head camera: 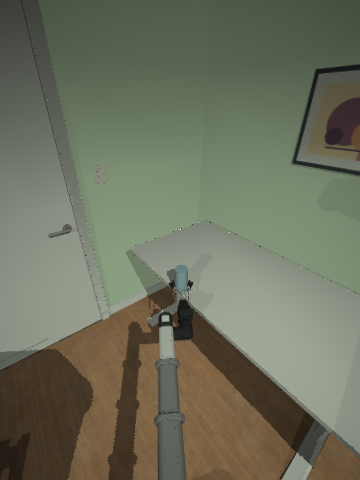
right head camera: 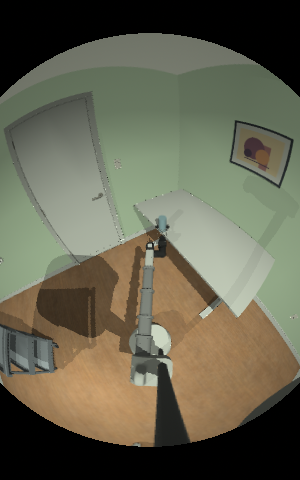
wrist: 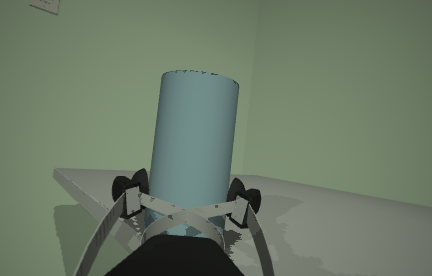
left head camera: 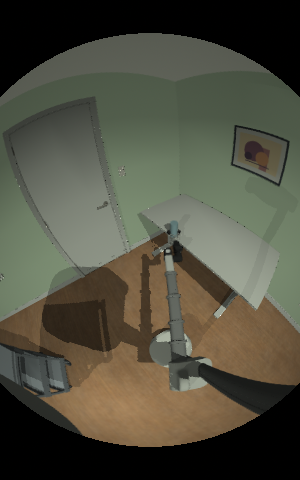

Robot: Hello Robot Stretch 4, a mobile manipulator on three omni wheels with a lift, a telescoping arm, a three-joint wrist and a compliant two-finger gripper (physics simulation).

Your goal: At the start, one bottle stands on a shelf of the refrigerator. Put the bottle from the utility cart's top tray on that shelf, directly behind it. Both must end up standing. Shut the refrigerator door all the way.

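Seen in the pictures: gripper, between the fingertips: point(wrist: 188, 189); robot's base, origin of its link: point(left head camera: 169, 347).
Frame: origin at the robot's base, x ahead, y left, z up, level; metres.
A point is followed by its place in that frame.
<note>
A plain light-blue bottle point(head camera: 181, 274) @(x 0.929, y -0.089, z 0.828 m) point(left head camera: 174, 226) @(x 0.929, y -0.094, z 0.819 m) point(right head camera: 162, 220) @(x 0.929, y -0.096, z 0.829 m) point(wrist: 195, 135) @(x 0.929, y -0.092, z 0.786 m) is upright with a slight lean in the wrist view. My gripper point(head camera: 181, 285) @(x 0.983, y -0.093, z 0.737 m) point(left head camera: 174, 232) @(x 0.983, y -0.093, z 0.737 m) point(right head camera: 162, 227) @(x 0.983, y -0.093, z 0.737 m) point(wrist: 188, 189) @(x 0.983, y -0.093, z 0.737 m) is shut on its lower part, with one black fingertip pad on each side. The arm is stretched far out, and the bottle shows over the near left edge of a pale table. The gap between the bottle's base and the table is hard to tell, as the gripper hides the base. The refrigerator and its standing bottle do not show in these views.
The pale table point(head camera: 270, 310) @(x 0.779, y -0.522, z 0.693 m) point(left head camera: 225, 250) @(x 0.714, y -0.534, z 0.693 m) point(right head camera: 210, 240) @(x 0.826, y -0.530, z 0.693 m) point(wrist: 350, 215) @(x 1.145, y -0.370, z 0.693 m) stands in the room corner. A grey door point(head camera: 30, 280) @(x 1.196, y 0.849, z 0.613 m) point(left head camera: 60, 190) @(x 1.138, y 0.939, z 1.237 m) is at the left. A grey-blue framed piece, possibly the utility cart, shows in part at the lower left of both side head views.
</note>
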